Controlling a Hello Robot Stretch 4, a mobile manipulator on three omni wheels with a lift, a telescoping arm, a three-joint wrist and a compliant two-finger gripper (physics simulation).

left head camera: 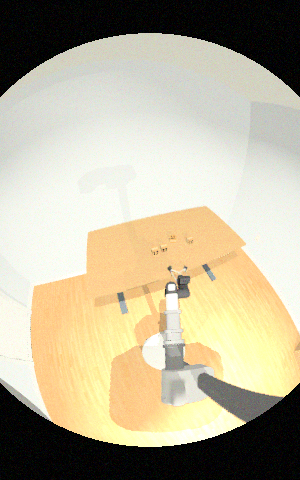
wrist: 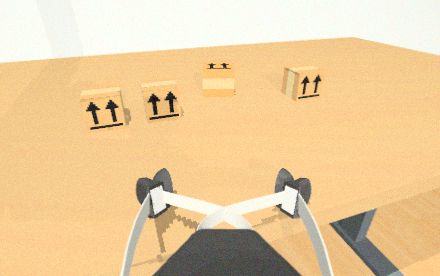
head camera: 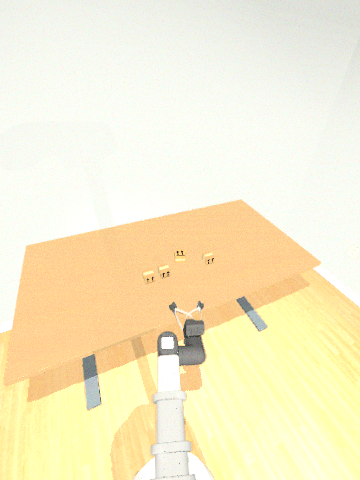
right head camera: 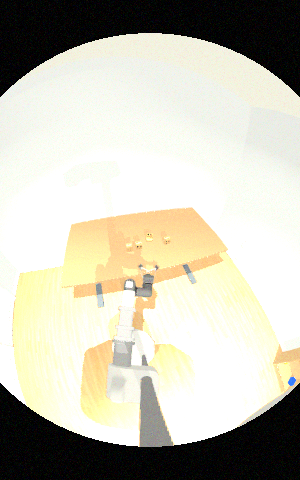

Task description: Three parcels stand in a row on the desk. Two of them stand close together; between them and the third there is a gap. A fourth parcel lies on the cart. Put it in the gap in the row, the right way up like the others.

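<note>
A desk (head camera: 78,295) (left head camera: 118,257) (right head camera: 95,252) (wrist: 362,145) and an orange parcel (wrist: 218,78) are visible to me. My gripper (wrist: 222,184) is visible as well.
</note>
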